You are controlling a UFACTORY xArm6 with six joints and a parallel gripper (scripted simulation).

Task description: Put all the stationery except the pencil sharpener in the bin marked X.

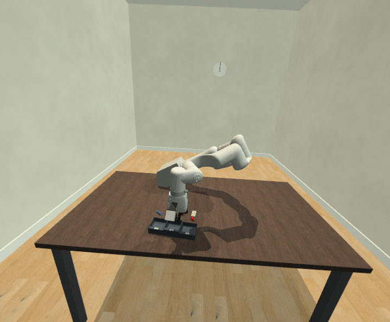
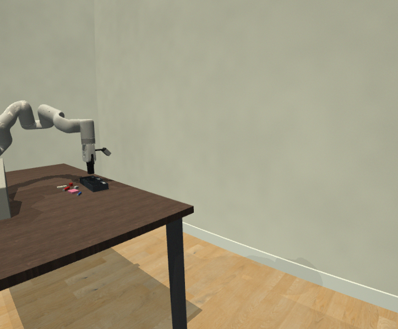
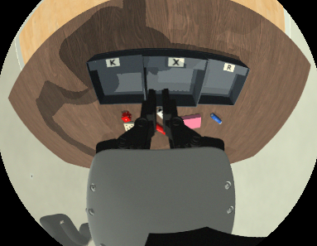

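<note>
My gripper is now 12 cm past the pink eraser, 8 cm above it and 7 cm to the left of it. Also, from my hand: three-compartment bin tray (7 cm below, 2 cm to the right); pencil sharpener (9 cm behind, 8 cm below, 1 cm to the right); red die (10 cm behind, 8 cm below, 7 cm to the left).
</note>
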